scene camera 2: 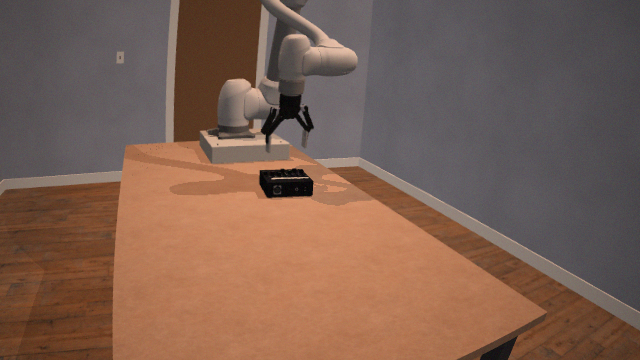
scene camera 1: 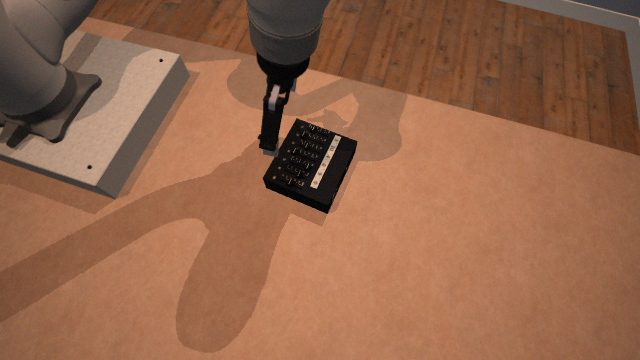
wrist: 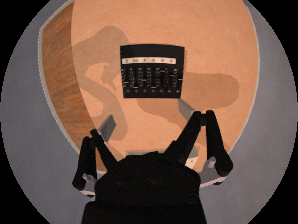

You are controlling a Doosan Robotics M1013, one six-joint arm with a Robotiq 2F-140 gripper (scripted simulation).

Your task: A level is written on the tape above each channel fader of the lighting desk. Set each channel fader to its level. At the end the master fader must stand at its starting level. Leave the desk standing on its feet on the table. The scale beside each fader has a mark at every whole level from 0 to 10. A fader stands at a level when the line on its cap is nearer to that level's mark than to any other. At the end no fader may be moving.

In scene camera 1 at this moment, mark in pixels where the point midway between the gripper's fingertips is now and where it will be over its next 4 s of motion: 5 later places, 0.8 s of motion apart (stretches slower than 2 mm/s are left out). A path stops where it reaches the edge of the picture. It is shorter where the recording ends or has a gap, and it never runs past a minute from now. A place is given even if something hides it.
My gripper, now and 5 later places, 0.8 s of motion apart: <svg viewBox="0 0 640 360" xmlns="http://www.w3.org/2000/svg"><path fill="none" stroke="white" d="M280 120L302 122L288 121L256 116L290 121L308 123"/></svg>
